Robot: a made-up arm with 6 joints.
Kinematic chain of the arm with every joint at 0, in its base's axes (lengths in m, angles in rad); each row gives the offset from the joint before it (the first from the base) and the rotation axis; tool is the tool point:
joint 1: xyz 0 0 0.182 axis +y
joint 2: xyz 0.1 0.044 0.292 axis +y
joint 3: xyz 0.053 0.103 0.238 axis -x
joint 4: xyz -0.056 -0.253 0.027 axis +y
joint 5: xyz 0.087 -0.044 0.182 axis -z
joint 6: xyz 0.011 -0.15 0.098 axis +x
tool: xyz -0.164 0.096 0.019
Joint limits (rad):
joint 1: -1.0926..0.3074
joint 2: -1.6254..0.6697
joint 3: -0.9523..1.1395
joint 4: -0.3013..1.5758
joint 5: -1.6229..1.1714
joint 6: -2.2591..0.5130
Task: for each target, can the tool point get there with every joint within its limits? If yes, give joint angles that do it. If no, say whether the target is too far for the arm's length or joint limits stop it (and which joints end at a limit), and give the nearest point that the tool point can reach.
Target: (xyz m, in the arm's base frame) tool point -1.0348 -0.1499 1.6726
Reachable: no: too far | nearest point -0.6490 0.0085 1.1169 | short by 0.695 m
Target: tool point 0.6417 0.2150 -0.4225
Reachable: no: joint limits stop it (at a limit: joint 1, joint 3, joint 4, joint 5, joint 6) | nearest point 0.3726 0.0068 0.0784 | short by 0.606 m
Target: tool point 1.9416 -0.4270 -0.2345
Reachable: no: too far | nearest point 0.9013 -0.1044 0.4558 | short by 1.289 m
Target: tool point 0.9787 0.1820 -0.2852
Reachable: no: joint limits stop it (at a limit: joint 1, joint 3, joint 4, joint 5, joint 6) | nearest point 0.4804 0.0068 0.1631 | short by 0.693 m
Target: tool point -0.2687 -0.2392 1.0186
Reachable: yes | joints -0.4920 -0.4128 0.2387 1.1179 -0.6551 0.1941
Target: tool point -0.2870 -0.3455 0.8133
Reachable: yes | joints -0.3865 -0.7900 0.1163 0.8613 -0.8459 -1.6720
